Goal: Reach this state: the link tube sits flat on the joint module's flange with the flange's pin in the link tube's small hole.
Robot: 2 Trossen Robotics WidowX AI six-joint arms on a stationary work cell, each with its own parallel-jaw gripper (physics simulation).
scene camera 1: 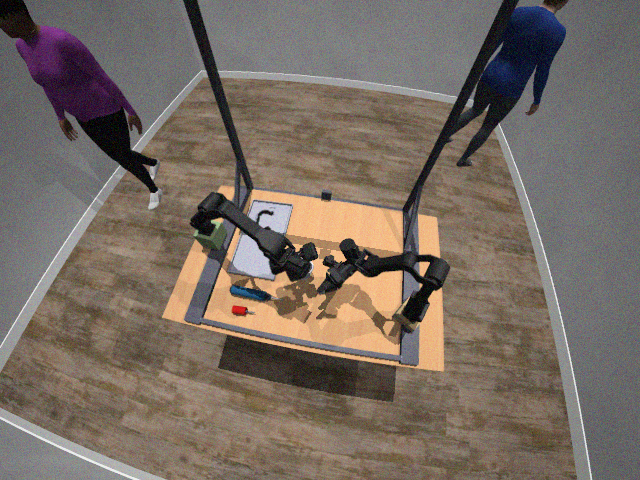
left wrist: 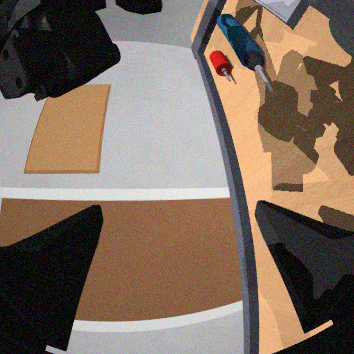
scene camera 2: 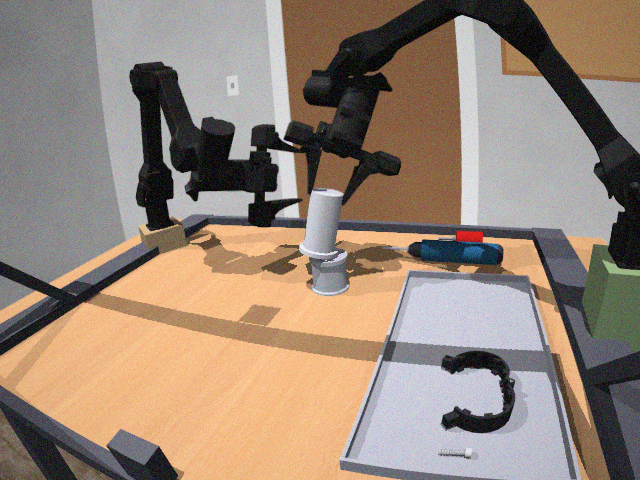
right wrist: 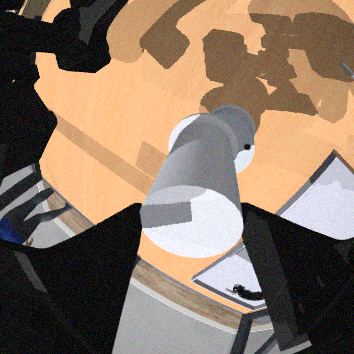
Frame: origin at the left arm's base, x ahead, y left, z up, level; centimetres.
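Seen in the pictures: left gripper, fingertip midpoint: [scene camera 1: 317, 293] [left wrist: 180, 211] [scene camera 2: 303, 175]; right gripper, fingertip midpoint: [scene camera 2: 325, 199] [right wrist: 191, 210]; left arm's base, link origin: [scene camera 1: 412, 313] [scene camera 2: 159, 225]; right arm's base, link origin: [scene camera 1: 207, 228] [scene camera 2: 634, 260].
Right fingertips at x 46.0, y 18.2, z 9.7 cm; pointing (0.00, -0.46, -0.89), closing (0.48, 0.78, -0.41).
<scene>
Offsets run from my right fingertips to a thing's top centre. "pt": to the spot under its first point.
The grey link tube @(dx -0.4, dy -0.7, dz +1.8 cm) [scene camera 2: 323, 219] stands upright, slightly tilted, with its wide lower rim on the grey joint module @(dx -0.1, dy -0.3, dz -8.9 cm) [scene camera 2: 329, 276] near the table's middle. It sits a little off-centre to the left on the module. In the right wrist view the link tube [right wrist: 197, 182] shows a small dark hole @(dx +0.8, dy +2.1, dz -9.3 cm) [right wrist: 247, 147] in its lower rim; I cannot see the pin. My right gripper [scene camera 2: 333, 178] is shut on the tube's top end, one finger on each side @(pt dx +0.0, dy +0.5, dz +1.2 cm) [right wrist: 191, 225]. My left gripper [scene camera 2: 281, 172] is open and empty, hanging behind and to the left of the tube [left wrist: 175, 253].
A blue screwdriver @(pt dx +10.1, dy +21.7, dz -12.4 cm) [scene camera 2: 457, 251] and a red part @(dx +4.8, dy +30.0, dz -11.9 cm) [scene camera 2: 469, 235] lie at the back right. A grey tray @(dx +28.0, dy +1.1, dz -13.7 cm) [scene camera 2: 465, 371] at the front right holds a black clamp [scene camera 2: 483, 392] and a screw @(dx +37.9, dy -13.5, dz -13.8 cm) [scene camera 2: 455, 452]. Two people [scene camera 1: 77, 92] walk outside the cell.
</scene>
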